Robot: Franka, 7 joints.
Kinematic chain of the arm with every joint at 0, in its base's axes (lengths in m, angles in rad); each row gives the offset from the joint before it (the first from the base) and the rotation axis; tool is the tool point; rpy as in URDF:
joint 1: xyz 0 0 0.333 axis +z
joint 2: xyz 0 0 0 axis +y
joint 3: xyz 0 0 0.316 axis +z
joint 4: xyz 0.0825 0 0 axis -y
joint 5: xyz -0.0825 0 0.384 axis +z
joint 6: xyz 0 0 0 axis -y
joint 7: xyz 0.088 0 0 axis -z
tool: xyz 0 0 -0.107 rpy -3.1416 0 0
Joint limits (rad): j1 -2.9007..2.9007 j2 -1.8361..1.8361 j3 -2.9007..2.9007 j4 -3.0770..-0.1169 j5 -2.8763..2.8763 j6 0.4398..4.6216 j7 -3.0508..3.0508
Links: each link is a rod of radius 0.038 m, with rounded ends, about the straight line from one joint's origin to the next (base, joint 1, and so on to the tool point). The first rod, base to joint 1, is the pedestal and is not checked.
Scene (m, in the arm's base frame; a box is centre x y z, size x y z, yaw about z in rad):
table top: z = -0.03
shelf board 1: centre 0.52 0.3 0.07 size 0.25 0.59 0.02 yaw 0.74
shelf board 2: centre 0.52 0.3 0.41 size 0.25 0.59 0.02 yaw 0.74
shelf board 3: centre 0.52 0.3 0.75 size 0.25 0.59 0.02 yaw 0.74
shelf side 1: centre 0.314 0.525 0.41 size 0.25 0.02 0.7 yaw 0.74
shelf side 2: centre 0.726 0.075 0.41 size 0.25 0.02 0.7 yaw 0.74
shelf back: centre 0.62 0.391 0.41 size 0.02 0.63 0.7 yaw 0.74
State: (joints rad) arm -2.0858 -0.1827 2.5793 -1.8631 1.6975 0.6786 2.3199
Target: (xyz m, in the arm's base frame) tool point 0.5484 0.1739 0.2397
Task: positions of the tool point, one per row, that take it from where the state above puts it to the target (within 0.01 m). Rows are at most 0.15 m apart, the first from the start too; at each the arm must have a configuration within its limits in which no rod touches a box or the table.
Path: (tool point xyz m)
1: 0.3328 0.3257 0.5815
2: 0.3079 0.2726 0.5967
3: 0.2850 0.2184 0.6006
4: 0.2654 0.1658 0.5950
5: 0.3157 0.1730 0.5078
6: 0.3577 0.1485 0.4158
7: 0.3824 0.0958 0.3244
8: 0.3819 0.0219 0.2397
9: 0.4754 0.0810 0.2358
10: 0.5484 0.1739 0.2397

